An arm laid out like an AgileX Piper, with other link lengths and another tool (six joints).
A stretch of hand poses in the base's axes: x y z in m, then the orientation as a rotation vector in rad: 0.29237 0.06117 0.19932 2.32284 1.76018 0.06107; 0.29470 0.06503 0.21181 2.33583 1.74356 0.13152; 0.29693 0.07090 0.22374 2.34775 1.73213 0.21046; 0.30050 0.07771 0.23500 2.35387 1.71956 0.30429; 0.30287 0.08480 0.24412 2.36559 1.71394 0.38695; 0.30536 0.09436 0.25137 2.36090 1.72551 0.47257; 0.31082 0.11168 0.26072 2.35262 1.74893 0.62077; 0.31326 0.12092 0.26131 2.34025 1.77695 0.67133; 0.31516 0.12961 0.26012 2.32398 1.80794 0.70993; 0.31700 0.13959 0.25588 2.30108 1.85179 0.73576; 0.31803 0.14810 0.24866 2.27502 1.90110 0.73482; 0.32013 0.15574 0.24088 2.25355 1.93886 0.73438; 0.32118 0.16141 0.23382 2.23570 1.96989 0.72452; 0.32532 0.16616 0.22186 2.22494 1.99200 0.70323
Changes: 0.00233 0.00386 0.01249 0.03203 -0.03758 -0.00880; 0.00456 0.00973 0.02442 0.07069 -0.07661 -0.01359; 0.00813 0.01654 0.03568 0.11377 -0.12467 -0.01551; 0.01050 0.02363 0.04480 0.15965 -0.15988 -0.01660; 0.01299 0.03319 0.05205 0.20478 -0.19555 -0.00163; 0.01845 0.05051 0.06140 0.28768 -0.25150 0.02603; 0.02089 0.05975 0.06199 0.31884 -0.26505 0.04983; 0.02279 0.06844 0.06080 0.34272 -0.27385 0.07566; 0.02463 0.07842 0.05656 0.36104 -0.27456 0.10970; 0.02566 0.08693 0.04934 0.36516 -0.26374 0.14563; 0.02776 0.09457 0.04156 0.36811 -0.25591 0.17364; 0.02881 0.10024 0.03450 0.36539 -0.24580 0.19599; 0.03295 0.10499 0.02254 0.35679 -0.23215 0.21004
